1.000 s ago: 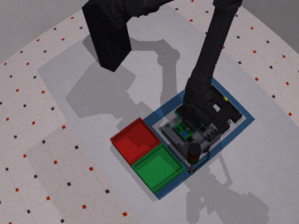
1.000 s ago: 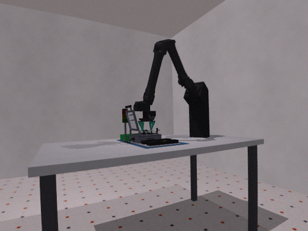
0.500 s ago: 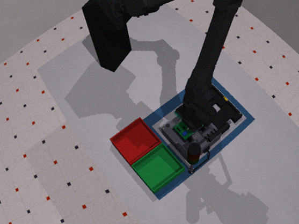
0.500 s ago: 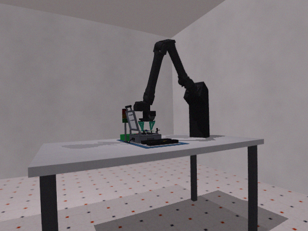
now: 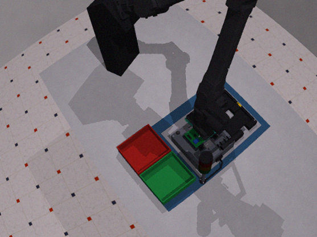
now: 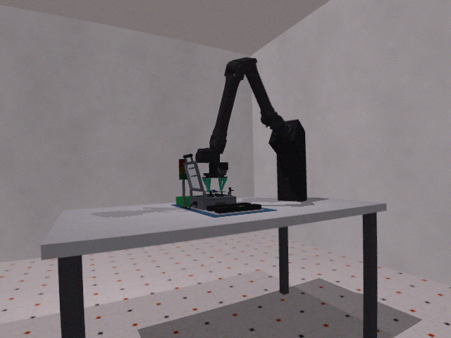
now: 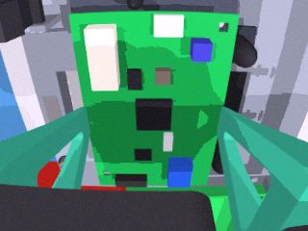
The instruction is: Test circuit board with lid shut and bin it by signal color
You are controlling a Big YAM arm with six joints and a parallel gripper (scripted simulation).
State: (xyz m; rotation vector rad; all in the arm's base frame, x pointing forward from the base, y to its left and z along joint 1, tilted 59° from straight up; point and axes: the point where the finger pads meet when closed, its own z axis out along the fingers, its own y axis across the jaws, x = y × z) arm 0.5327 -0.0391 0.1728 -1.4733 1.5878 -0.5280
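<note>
The green circuit board lies right at my hand. Also, from my hand: latch hook 70 mm behind, 50 mm to the left; then tester lid 120 mm ahead, 20 mm to the left, 90 mm above; then tester plate 10 mm to the left, 20 mm below.
</note>
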